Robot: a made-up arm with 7 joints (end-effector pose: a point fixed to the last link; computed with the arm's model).
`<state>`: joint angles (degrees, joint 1 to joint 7).
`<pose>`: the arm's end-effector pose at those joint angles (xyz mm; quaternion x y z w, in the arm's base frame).
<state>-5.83 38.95 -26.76 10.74 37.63 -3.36 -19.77</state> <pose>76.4 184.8 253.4 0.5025 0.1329 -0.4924 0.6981</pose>
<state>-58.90 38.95 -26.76 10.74 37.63 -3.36 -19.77</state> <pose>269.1 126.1 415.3 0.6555 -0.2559 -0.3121 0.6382</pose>
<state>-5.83 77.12 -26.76 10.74 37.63 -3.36 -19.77</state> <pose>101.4 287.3 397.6 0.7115 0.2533 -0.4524 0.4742</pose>
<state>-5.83 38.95 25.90 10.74 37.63 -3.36 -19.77</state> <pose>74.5 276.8 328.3 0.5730 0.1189 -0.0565 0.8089</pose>
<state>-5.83 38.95 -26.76 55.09 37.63 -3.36 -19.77</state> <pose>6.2 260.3 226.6 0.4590 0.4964 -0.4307 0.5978</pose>
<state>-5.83 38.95 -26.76 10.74 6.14 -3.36 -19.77</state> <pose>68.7 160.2 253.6 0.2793 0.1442 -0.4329 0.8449</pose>
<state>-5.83 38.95 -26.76 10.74 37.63 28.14 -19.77</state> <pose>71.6 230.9 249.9 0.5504 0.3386 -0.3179 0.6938</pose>
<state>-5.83 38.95 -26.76 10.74 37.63 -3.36 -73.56</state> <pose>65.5 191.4 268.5 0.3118 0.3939 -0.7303 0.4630</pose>
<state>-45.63 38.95 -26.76 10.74 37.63 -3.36 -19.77</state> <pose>237.3 144.0 359.3 0.6294 -0.1606 -0.3652 0.6668</pose>
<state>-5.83 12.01 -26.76 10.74 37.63 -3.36 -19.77</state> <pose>65.7 67.2 205.8 0.3201 0.0382 -0.4881 0.8111</pose>
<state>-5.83 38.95 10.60 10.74 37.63 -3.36 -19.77</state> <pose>86.3 251.5 306.2 0.5646 0.1257 -0.1886 0.7936</pose>
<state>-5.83 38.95 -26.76 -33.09 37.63 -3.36 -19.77</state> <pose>88.6 118.1 333.8 0.4724 -0.2460 -0.4819 0.6958</pose>
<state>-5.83 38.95 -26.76 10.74 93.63 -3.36 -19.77</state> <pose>102.2 210.8 278.8 0.7972 0.0891 -0.5059 0.3171</pose>
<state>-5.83 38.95 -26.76 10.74 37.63 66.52 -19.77</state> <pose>41.1 275.3 265.7 0.5527 0.5535 -0.0744 0.6185</pose>
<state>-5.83 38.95 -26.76 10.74 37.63 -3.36 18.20</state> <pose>90.1 181.7 251.7 0.5732 -0.0724 -0.2563 0.7749</pose>
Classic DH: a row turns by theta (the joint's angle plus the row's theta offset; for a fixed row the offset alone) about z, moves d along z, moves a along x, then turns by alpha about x. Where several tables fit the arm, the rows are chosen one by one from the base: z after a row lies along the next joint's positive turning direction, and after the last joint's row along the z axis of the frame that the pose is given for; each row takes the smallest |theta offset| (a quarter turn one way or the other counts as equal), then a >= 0, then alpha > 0; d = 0 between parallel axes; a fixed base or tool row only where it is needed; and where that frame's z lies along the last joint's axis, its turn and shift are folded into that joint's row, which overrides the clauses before.
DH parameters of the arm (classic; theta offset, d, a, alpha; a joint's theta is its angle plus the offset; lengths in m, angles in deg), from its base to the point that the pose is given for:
base (fixed): -4.07 0.4921 -0.007 -74.51
joint 1: -75.12 0.0257 -0.0094 -90
joint 2: 74 -0.0134 -0.0287 90
joint 3: 90 -0.2179 0.0026 -90
joint 4: -90 0.0352 0.0147 -90
joint 5: 0 0.0524 -0.0236 90
joint 6: 90 -0.0186 0.0822 90
joint 7: 90 0.0328 -0.0193 -14.33
tool (fixed): -89.99 -0.0408 0 0

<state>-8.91 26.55 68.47 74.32 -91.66 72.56 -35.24</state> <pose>56.0 212.7 275.3 -0.8856 -0.1732 0.1796 0.3918</pose>
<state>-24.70 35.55 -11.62 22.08 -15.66 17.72 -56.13</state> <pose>136.9 171.4 269.9 -0.0108 0.2283 -0.4621 0.8569</pose>
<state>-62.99 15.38 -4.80 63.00 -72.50 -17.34 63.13</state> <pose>321.0 92.1 350.9 -0.2976 0.1290 0.5999 0.7313</pose>
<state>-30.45 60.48 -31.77 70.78 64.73 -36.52 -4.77</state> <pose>97.5 317.9 336.5 0.6630 0.3247 -0.5167 0.4336</pose>
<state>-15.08 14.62 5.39 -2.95 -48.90 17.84 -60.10</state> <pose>107.9 81.0 296.1 -0.3728 -0.1497 -0.4789 0.7806</pose>
